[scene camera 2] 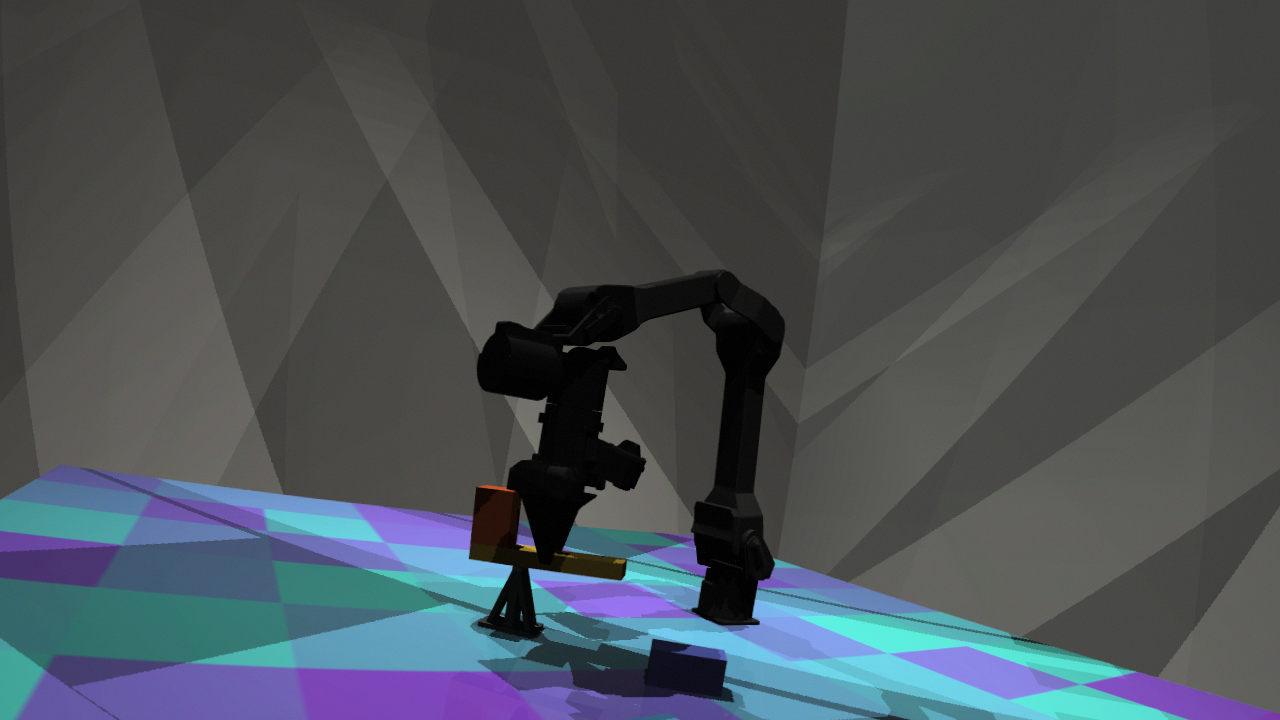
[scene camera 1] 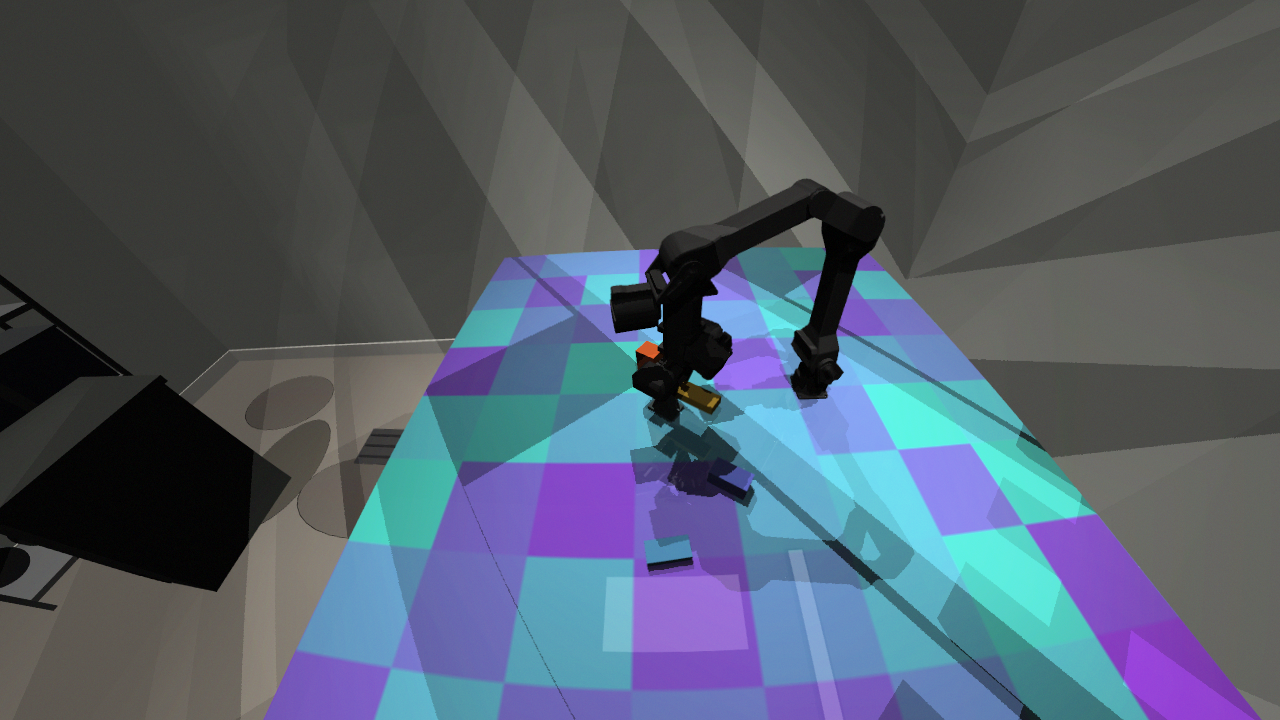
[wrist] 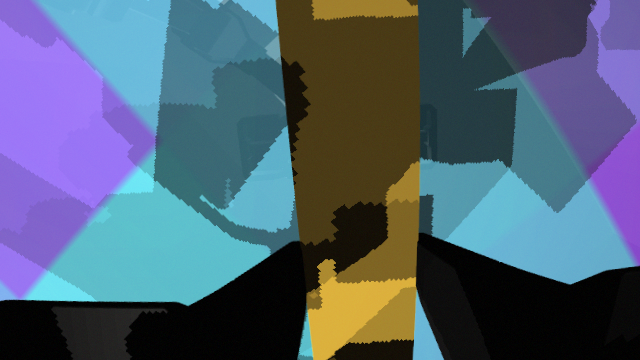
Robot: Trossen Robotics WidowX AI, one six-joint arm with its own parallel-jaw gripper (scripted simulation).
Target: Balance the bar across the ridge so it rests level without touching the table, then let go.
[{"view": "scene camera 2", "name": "my gripper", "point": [549, 561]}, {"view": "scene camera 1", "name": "my gripper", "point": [678, 388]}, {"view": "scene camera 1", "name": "dark blue block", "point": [724, 475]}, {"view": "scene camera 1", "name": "flat light blue block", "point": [672, 549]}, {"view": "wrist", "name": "my gripper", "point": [357, 251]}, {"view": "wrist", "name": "yellow bar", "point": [352, 82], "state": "held by my gripper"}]
